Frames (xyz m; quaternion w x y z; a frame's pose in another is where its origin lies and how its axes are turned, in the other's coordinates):
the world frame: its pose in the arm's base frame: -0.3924 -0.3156 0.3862 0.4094 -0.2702 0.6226 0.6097
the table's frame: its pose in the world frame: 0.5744 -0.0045 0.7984 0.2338 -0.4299 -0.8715 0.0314
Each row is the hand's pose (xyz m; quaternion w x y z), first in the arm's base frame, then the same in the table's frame.
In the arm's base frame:
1: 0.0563 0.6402 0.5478 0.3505 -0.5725 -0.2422 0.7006
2: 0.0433 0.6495 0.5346 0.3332 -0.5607 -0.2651 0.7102
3: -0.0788 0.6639 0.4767 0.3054 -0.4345 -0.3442 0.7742
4: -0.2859 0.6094 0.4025 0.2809 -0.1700 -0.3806 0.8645
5: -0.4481 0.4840 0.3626 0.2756 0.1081 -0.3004 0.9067
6: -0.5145 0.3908 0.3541 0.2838 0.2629 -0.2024 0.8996
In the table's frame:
1: 0.3626 -0.7496 0.1096 0.5718 -0.2310 0.6365 0.4632
2: 0.3584 -0.7338 0.0968 0.5837 -0.2303 0.6122 0.4811
3: 0.3495 -0.6011 0.0688 0.6881 -0.1806 0.4963 0.4976
4: 0.3261 -0.3784 0.1033 0.8345 -0.0219 0.3206 0.4475
5: 0.2929 -0.2042 0.2138 0.9091 0.1921 0.1885 0.3180
6: 0.2706 -0.1327 0.3007 0.9113 0.3287 0.1374 0.2065

